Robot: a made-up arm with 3 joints. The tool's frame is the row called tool.
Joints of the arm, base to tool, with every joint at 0 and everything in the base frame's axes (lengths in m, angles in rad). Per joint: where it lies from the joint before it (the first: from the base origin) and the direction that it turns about. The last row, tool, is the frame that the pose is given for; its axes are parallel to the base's.
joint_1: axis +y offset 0 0 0.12
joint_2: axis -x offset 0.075 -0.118 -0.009
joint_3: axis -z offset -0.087 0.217 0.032
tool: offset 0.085 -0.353 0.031
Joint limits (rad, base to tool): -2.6..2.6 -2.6..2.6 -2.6..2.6
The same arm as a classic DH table. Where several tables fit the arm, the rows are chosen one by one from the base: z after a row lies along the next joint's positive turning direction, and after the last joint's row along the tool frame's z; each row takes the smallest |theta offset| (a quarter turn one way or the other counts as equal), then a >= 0, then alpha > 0; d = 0 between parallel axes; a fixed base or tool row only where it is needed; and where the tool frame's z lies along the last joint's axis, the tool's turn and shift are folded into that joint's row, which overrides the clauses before.
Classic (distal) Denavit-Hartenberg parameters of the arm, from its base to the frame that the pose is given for. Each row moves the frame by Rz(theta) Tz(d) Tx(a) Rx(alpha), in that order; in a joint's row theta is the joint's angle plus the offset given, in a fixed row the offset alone. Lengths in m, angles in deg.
base (fixed): d 0.1200; theta0 0.00; a 0.0000; alpha -90.00
joint_1: d -0.1180; theta0 90.00; a 0.0090; alpha -90.00
joint_2: d 0.0120; theta0 -90.00; a 0.2170; alpha -90.00
joint_3: d 0.0000; theta0 -13.54; a -0.3631; alpha 180.00
tool (fixed): d 0.0630; theta0 -103.54; a 0.0000; alpha 0.00
Joint limits (deg, base to tool): -148.97..148.97 -148.97..148.97 -148.97..148.97

